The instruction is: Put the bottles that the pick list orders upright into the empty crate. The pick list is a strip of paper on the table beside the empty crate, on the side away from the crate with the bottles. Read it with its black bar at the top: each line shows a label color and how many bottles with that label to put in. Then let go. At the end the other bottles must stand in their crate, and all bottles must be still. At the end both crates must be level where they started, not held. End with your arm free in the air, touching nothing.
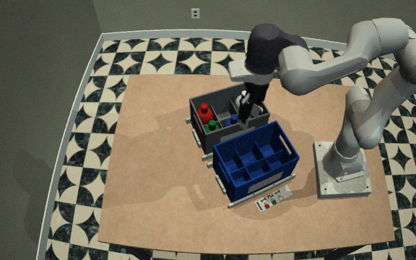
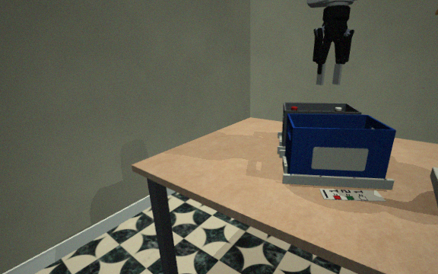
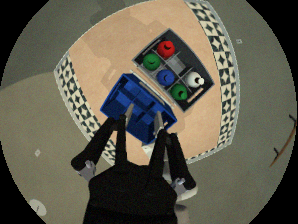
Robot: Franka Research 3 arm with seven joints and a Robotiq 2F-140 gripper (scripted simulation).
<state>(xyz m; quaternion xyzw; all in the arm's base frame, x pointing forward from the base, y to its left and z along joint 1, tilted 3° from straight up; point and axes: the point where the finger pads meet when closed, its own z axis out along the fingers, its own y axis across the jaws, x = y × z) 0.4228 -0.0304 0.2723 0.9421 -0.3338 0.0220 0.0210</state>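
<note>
The red bottle is 22 cm below my hand, 16 cm ahead of it and 15 cm to the right of it. Round my hand: blue crate (23 cm below, 6 cm to the left, 4 cm behind); grey crate (23 cm below, 15 cm to the right, 6 cm ahead); blue bottle (22 cm below, 10 cm to the right, 4 cm ahead).
</note>
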